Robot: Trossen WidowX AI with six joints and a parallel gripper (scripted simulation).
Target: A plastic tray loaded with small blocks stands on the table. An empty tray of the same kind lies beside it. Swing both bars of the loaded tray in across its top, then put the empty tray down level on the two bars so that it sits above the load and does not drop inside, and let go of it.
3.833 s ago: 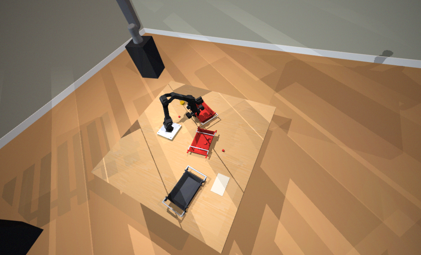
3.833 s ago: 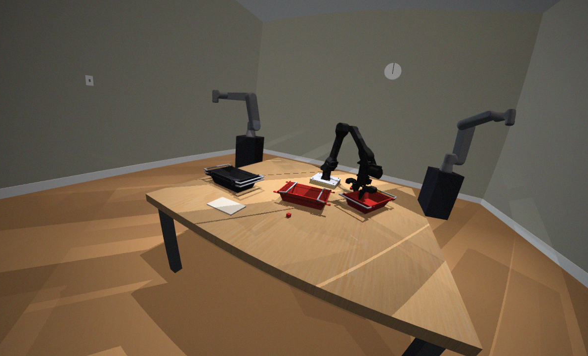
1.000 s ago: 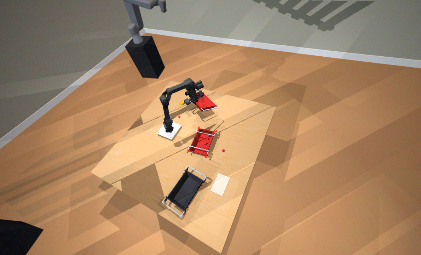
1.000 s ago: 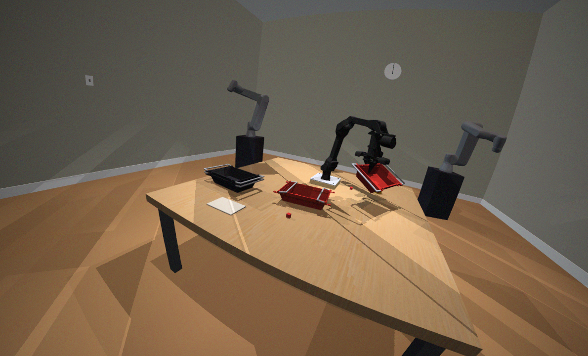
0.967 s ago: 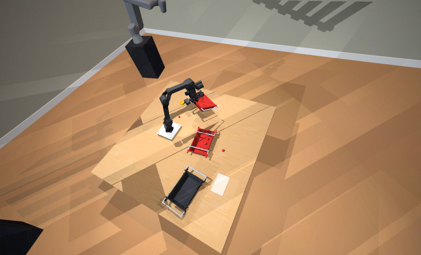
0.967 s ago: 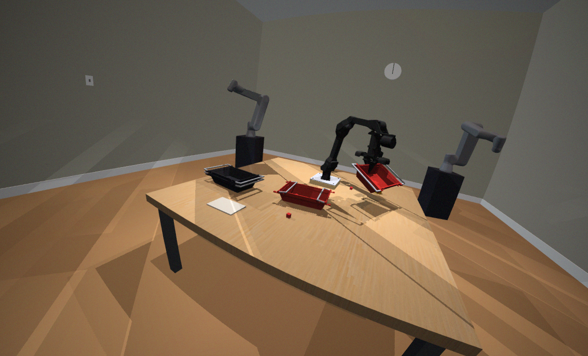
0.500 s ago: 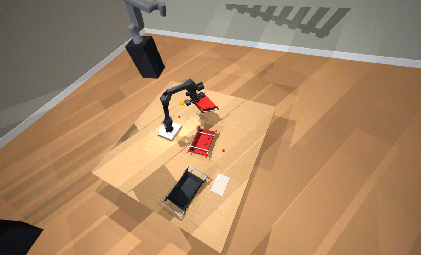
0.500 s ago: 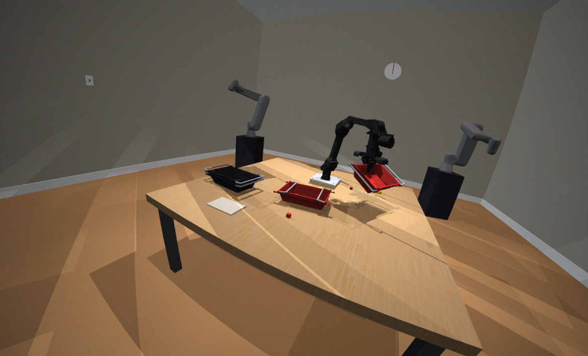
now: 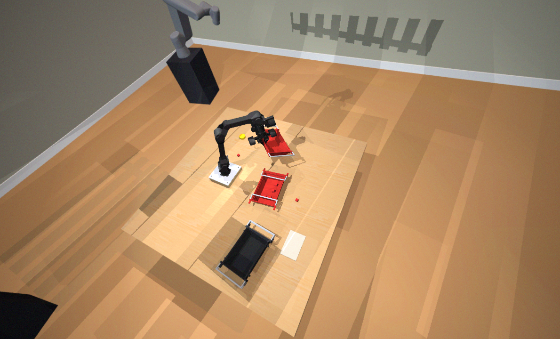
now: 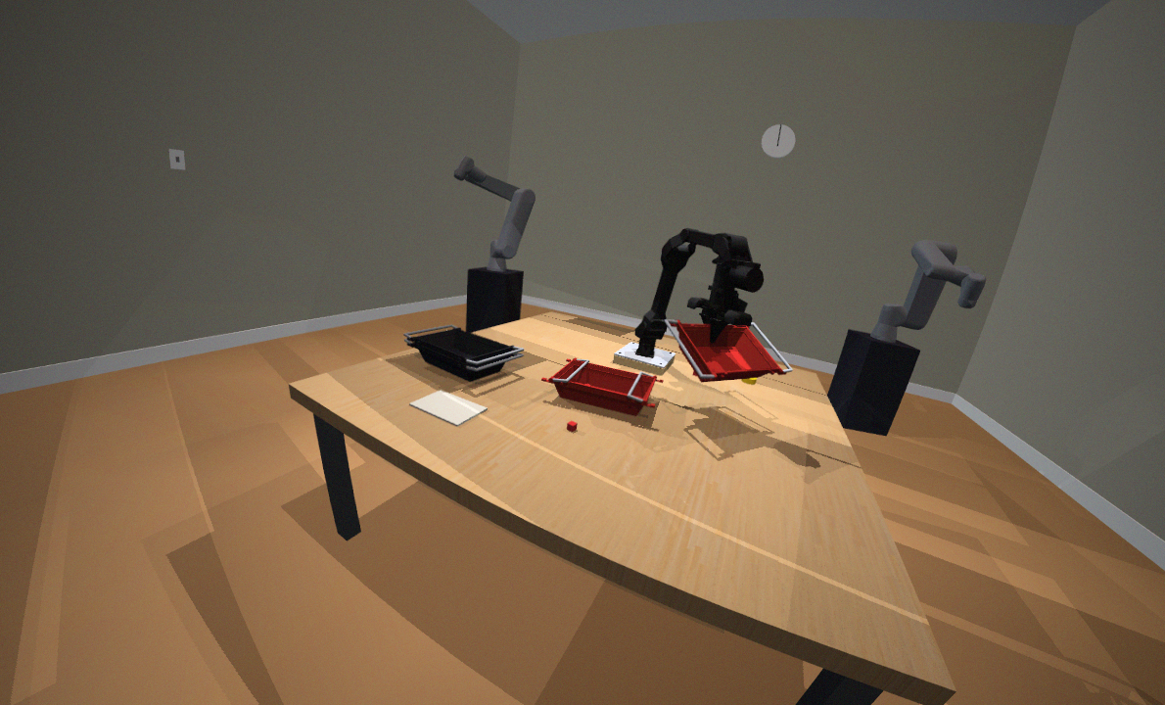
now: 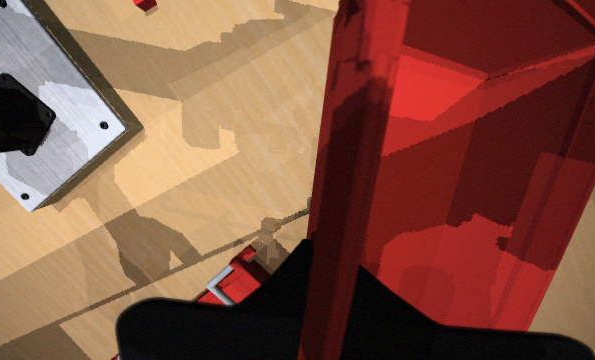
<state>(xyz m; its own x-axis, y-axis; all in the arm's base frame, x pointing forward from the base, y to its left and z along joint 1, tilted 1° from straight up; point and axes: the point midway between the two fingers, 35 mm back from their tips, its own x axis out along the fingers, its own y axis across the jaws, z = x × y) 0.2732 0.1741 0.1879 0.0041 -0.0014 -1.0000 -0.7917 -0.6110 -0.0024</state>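
My gripper tip is 6 cm short of the red tray and 4 cm to the right of it. The rest, counted from my gripper tip: yellow disc (29 cm behind, 20 cm to the left, 17 cm below); then white card (57 cm to the right, 32 cm ahead, 18 cm below).
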